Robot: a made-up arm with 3 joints. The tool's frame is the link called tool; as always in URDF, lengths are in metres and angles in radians. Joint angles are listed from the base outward.
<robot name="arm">
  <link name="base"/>
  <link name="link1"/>
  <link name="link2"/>
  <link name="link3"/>
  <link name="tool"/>
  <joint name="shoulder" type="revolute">
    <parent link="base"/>
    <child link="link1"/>
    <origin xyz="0.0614 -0.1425 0.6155" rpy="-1.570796 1.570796 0"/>
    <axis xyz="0 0 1"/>
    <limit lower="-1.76" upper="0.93"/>
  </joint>
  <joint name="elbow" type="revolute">
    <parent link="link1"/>
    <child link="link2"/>
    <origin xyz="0.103 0.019 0.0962" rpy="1.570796 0 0"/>
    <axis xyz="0 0 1"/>
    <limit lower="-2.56" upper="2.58"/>
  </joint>
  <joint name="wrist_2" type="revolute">
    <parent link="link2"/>
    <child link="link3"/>
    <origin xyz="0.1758 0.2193 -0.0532" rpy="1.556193 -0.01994 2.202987"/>
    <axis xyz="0 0 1"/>
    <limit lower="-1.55" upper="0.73"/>
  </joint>
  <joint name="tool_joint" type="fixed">
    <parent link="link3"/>
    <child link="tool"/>
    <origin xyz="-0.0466 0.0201 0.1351" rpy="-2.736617 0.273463 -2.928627"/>
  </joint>
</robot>
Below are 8 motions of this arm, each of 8 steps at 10 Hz.
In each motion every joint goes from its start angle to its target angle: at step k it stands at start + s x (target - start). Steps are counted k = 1, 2, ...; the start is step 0. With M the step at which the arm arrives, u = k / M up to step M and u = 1 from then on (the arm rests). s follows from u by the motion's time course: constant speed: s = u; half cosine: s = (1 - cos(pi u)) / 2; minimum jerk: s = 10 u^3 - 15 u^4 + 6 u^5.
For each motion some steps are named. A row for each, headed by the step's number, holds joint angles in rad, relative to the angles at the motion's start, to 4 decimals.
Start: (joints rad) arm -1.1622 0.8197 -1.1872
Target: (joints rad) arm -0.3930 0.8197 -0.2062
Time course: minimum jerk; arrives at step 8
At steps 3, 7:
3: 0.2117 0.0000 0.2700
7: 0.7569 0.0000 0.9653

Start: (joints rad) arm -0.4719 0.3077 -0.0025
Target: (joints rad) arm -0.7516 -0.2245 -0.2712
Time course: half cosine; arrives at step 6
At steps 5, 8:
5: -0.2610 -0.4965 -0.2507
8: -0.2797 -0.5322 -0.2687

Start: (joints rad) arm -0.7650 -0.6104 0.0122
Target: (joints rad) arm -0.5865 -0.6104 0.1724
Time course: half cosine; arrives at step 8
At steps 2, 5, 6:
2: 0.0261 0.0000 0.0235
5: 0.1234 0.0000 0.1108
6: 0.1524 0.0000 0.1367

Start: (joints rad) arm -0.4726 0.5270 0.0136
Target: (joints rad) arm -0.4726 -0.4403 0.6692
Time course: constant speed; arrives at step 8
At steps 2, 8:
2: 0.0000 -0.2418 0.1639
8: 0.0000 -0.9673 0.6556

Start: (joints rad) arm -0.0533 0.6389 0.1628
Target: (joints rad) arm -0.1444 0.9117 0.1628
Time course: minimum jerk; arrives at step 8
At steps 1, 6, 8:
1: -0.0015 0.0044 0.0000
6: -0.0817 0.2446 0.0000
8: -0.0911 0.2728 0.0000

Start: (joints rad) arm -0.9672 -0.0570 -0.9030
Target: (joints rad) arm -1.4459 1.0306 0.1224
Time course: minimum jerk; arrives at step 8
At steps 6, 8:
6: -0.4291 0.9750 0.9193
8: -0.4787 1.0876 1.0254

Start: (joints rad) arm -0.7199 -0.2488 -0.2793
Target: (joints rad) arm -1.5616 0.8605 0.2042
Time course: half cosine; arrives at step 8
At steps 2, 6, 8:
2: -0.1233 0.1625 0.0708
6: -0.7184 0.9468 0.4127
8: -0.8417 1.1093 0.4835

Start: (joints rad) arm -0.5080 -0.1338 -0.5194
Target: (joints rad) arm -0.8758 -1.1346 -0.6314
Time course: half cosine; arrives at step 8
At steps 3, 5, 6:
3: -0.1135 -0.3089 -0.0346
5: -0.2543 -0.6919 -0.0774
6: -0.3139 -0.8542 -0.0956

